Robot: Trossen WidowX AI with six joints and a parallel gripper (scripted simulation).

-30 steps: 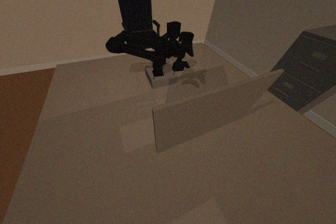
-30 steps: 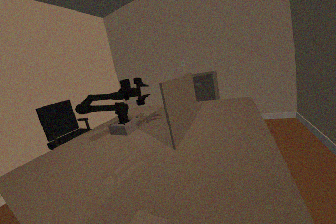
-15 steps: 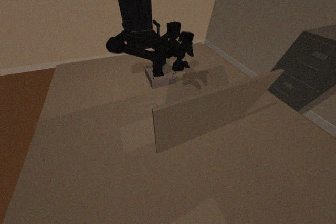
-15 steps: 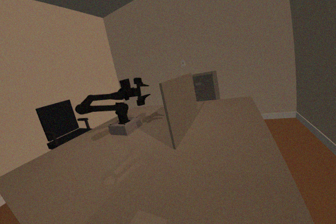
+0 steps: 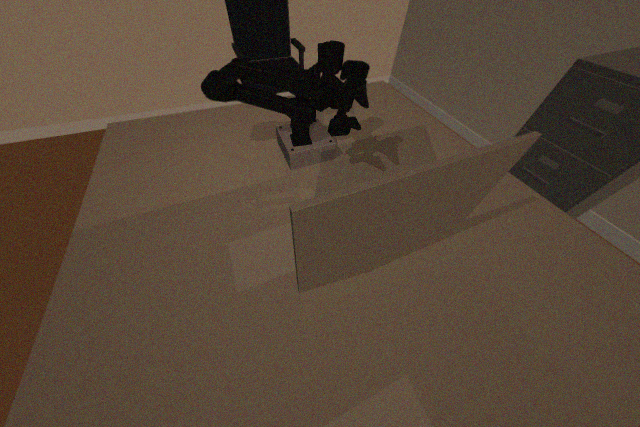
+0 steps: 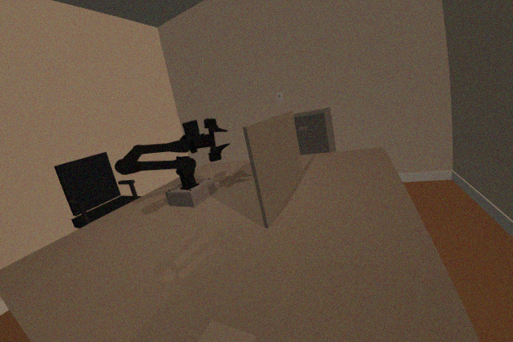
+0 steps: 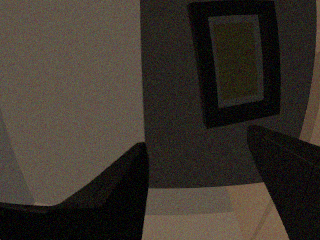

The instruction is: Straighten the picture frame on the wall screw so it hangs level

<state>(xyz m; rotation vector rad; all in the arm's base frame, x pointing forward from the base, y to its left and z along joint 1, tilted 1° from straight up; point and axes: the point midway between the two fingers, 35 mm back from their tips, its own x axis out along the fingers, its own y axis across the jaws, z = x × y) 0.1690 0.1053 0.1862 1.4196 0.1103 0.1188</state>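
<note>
My gripper tip is now 21 cm short of the picture frame, 1 cm to the right of it and 9 cm above it. From my gripper tip the other things lie so: wall panel: 21 cm ahead, 2 cm to the left, 10 cm below.
</note>
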